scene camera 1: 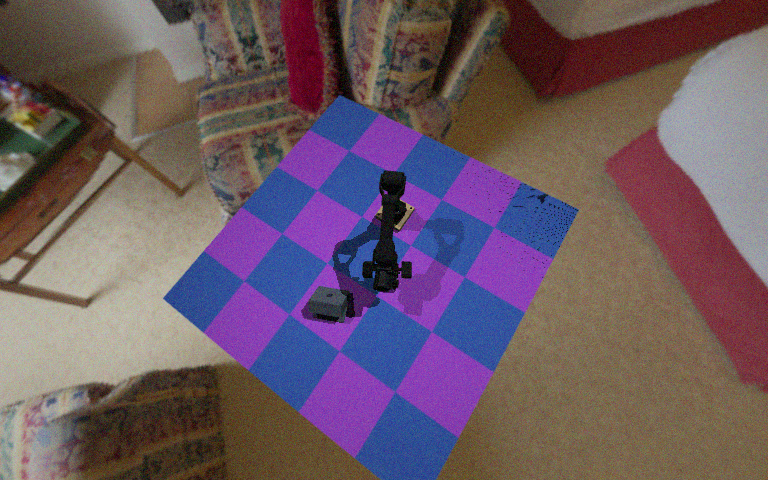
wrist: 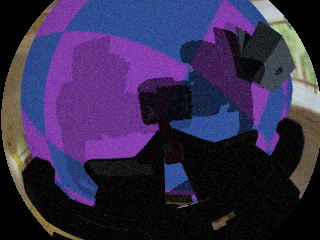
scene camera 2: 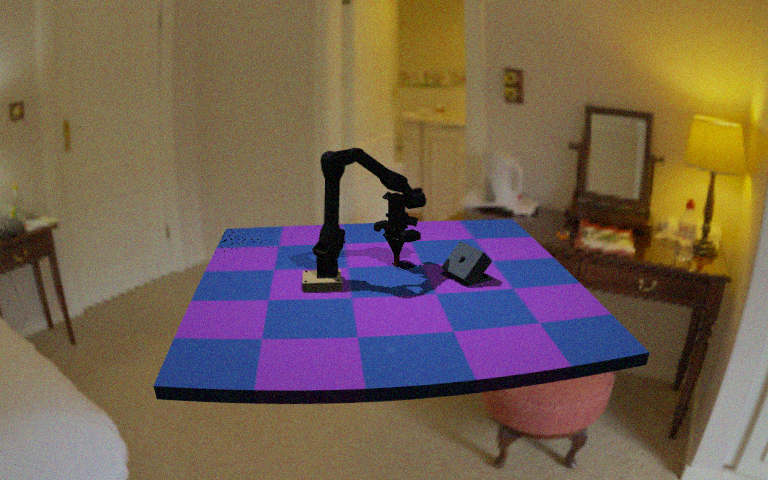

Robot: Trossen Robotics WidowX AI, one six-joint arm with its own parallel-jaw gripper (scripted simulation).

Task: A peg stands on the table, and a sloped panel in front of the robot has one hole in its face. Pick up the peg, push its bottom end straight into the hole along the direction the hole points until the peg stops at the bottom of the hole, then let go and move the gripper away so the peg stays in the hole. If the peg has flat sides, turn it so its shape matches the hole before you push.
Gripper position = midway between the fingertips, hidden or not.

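The gripper is visible in both scene camera 2, at (scene camera 2: 396, 254), and the wrist view, at (wrist: 165, 133).
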